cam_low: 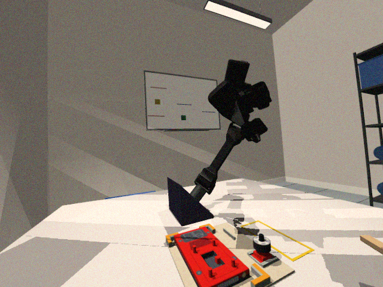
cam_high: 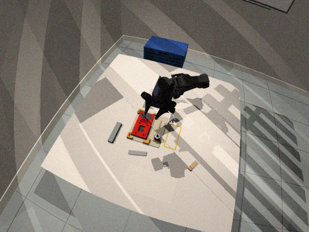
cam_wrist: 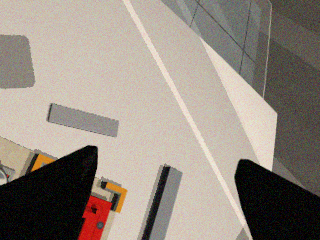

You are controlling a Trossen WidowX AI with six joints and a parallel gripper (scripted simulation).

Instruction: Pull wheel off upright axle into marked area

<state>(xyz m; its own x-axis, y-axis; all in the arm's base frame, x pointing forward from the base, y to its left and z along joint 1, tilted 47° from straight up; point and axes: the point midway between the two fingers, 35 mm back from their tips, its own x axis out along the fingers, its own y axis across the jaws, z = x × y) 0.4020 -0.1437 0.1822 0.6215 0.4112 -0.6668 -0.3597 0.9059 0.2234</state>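
The wheel lies 270 mm below my gripper tip, 40 mm to the left of it and 40 mm behind it. From my gripper tip the other things lie so: wooden block: 330 mm to the left, 300 mm below, 40 mm ahead; black axle: 270 mm below, 50 mm behind, 40 mm to the left.
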